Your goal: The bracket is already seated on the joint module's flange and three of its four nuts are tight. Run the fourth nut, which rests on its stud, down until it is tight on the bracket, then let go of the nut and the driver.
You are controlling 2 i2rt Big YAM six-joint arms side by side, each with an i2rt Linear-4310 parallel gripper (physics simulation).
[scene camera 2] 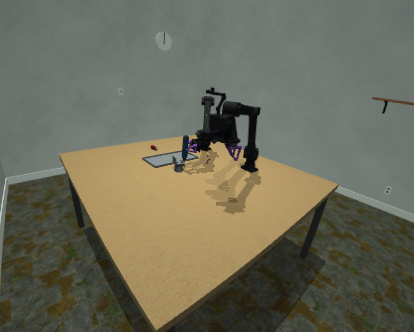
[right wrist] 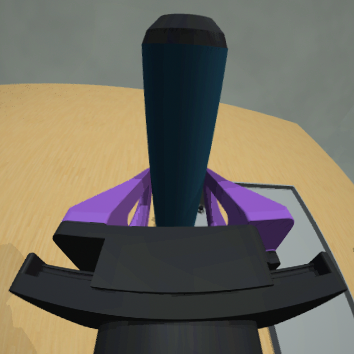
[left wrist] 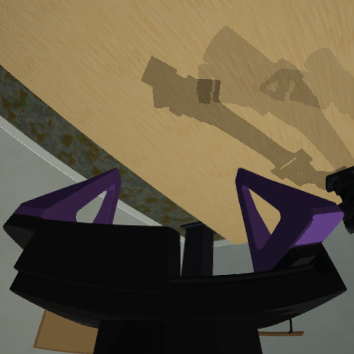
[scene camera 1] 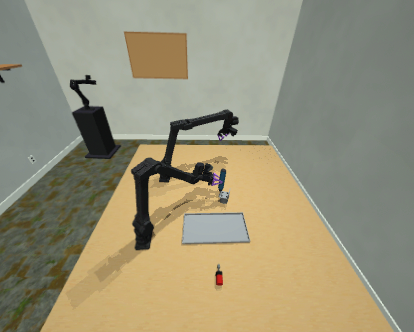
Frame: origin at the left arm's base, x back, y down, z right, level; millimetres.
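Where they show: left gripper, fingertip midpoint: (scene camera 2: 234,158) (left wrist: 177,174) (scene camera 1: 222,138); right gripper, fingertip midpoint: (scene camera 2: 184,149) (right wrist: 177,174) (scene camera 1: 222,181); left arm's base, link origin: (scene camera 2: 249,169) (left wrist: 341,177) (scene camera 1: 165,177); right arm's base, link origin: (scene camera 2: 204,148) (scene camera 1: 144,240).
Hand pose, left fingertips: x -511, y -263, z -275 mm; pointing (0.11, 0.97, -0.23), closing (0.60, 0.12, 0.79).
Each offset is from my left fingertips to the top centre of the thing. Level surfaces: height alone.
My right gripper (scene camera 1: 220,180) (scene camera 2: 188,146) (right wrist: 177,174) is shut on the driver {dz +494, dx +34, dy -9 mm} (scene camera 1: 222,179) (scene camera 2: 185,146) (right wrist: 182,110), a dark blue handle with a black cap, held upright. The driver's lower end reaches down to the grey joint module with the bracket (scene camera 1: 224,197) (scene camera 2: 178,166). In the right wrist view the handle and gripper hide nearly all of the module. The nuts and studs are too small or hidden to tell apart. My left gripper (scene camera 1: 223,137) (scene camera 2: 234,152) (left wrist: 177,174) is open and empty, high above the table, away from the module.
A grey tray with a dark rim (scene camera 1: 215,243) (scene camera 2: 156,166) (right wrist: 320,235) lies beside the module. A red and black tool {dz +1056, dx +70, dy +229 mm} (scene camera 1: 219,276) (scene camera 2: 153,147) lies beyond the tray on the wooden table {dy +263 mm} (scene camera 1: 300,280) (scene camera 2: 190,240).
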